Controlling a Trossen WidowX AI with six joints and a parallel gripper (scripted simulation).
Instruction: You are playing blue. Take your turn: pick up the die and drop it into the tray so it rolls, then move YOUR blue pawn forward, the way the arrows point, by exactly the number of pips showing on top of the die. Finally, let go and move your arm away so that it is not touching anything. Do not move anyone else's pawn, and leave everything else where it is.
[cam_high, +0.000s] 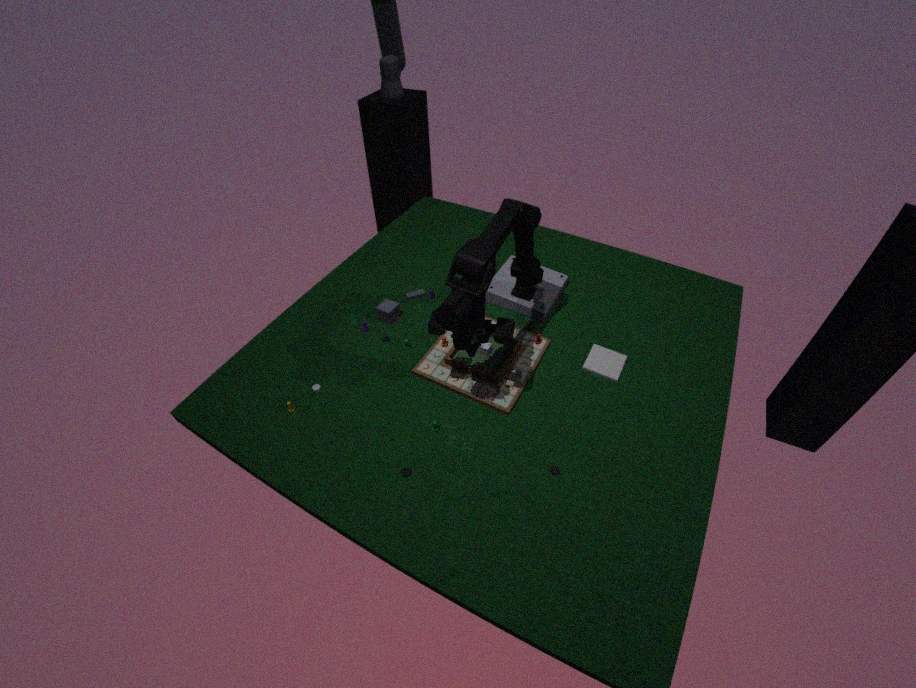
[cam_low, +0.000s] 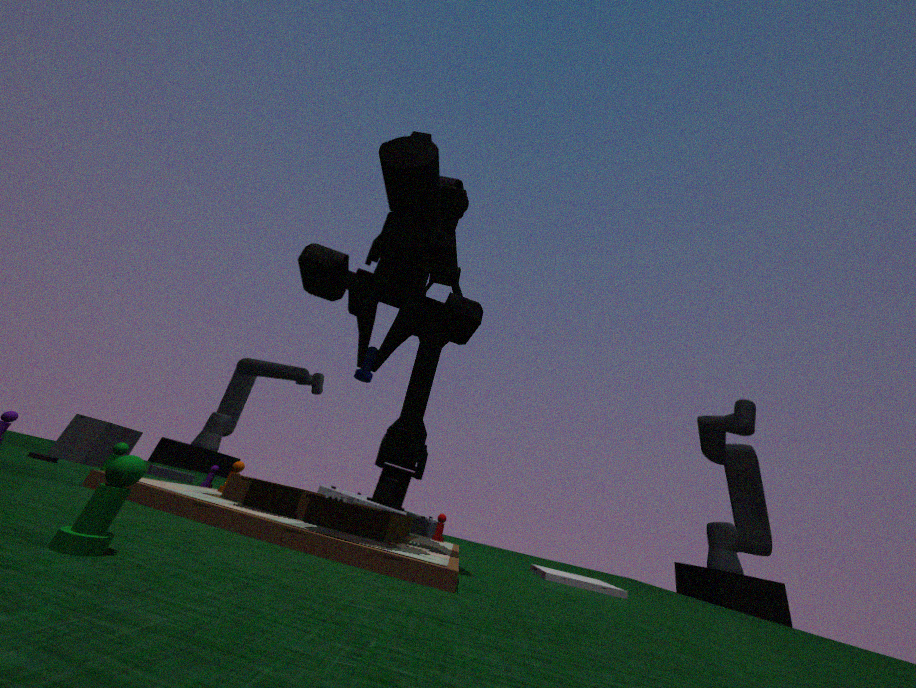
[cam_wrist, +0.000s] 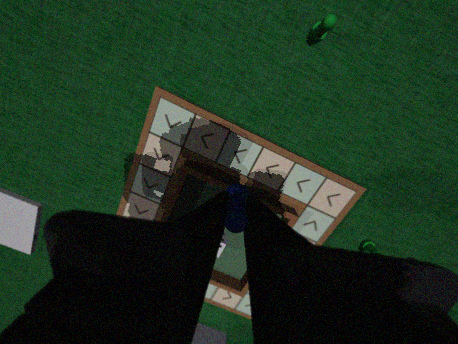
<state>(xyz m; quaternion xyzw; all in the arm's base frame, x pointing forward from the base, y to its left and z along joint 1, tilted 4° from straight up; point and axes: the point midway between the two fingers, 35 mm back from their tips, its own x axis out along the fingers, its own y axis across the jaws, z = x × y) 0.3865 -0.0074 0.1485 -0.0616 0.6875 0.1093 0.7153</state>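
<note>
Right now my gripper tip is 130 mm past the white die, 120 mm above it and 20 mm to the left of it. Also, from my gripper tip: blue pawn 10 mm above; green tray 140 mm below, 120 mm behind, 20 mm to the right; orange pawn 130 mm to the right, 120 mm below, 110 mm behind.
</note>
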